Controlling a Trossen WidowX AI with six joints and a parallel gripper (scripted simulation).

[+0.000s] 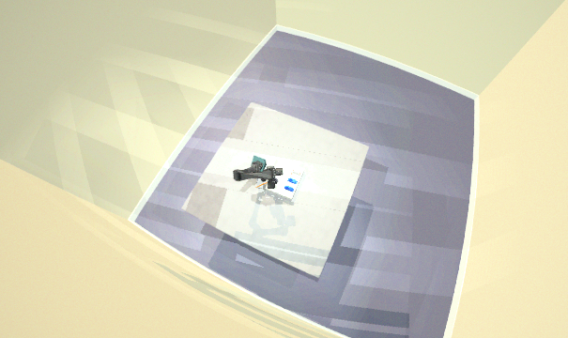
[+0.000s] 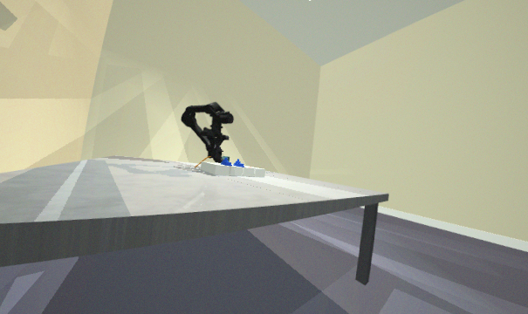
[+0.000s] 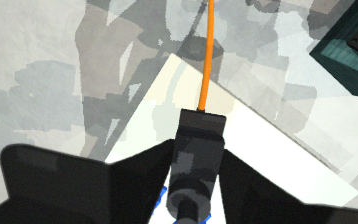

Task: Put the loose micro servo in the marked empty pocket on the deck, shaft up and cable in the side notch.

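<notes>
Now: the deck 100 mm to the left of my gripper tip, 100 mm below it and 30 mm ahead of it.
</notes>
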